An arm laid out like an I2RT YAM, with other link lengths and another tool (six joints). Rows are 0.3 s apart.
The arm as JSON. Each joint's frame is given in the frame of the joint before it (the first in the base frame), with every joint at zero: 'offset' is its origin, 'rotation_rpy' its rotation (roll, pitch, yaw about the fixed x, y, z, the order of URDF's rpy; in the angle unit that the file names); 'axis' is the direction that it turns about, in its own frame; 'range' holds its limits. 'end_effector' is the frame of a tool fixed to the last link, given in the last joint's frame.
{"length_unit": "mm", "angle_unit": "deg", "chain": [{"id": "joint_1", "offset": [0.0, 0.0, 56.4], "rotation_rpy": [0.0, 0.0, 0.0], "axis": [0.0, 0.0, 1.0], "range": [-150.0, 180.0]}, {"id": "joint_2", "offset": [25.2, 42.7, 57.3], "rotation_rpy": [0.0, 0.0, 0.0], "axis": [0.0, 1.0, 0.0], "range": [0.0, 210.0]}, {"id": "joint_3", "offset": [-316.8, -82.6, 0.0], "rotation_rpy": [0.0, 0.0, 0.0], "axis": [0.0, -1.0, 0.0], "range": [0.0, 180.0]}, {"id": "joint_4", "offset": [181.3, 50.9, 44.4], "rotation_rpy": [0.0, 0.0, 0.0], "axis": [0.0, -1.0, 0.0], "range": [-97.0, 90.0]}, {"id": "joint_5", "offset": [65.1, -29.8, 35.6], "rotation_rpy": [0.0, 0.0, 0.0], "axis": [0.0, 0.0, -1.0], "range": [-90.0, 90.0]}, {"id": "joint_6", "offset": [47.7, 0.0, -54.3], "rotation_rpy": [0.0, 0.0, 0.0], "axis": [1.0, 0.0, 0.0], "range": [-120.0, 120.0]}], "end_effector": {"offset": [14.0, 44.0, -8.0], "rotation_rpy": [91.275, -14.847, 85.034]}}
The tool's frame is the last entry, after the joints.
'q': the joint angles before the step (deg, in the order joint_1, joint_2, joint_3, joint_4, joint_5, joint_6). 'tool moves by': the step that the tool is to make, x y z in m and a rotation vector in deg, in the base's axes. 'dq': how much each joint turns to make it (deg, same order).
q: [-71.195 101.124 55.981 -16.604 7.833 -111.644]
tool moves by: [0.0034 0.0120 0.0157 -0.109 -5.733 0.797]
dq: [0.121 -4.227 0.826 -3.284 -5.037 2.042]
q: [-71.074 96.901 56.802 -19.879 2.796 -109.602]
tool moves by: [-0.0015 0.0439 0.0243 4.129 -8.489 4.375]
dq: [0.291 -9.292 -0.773 -9.608 -10.169 1.055]
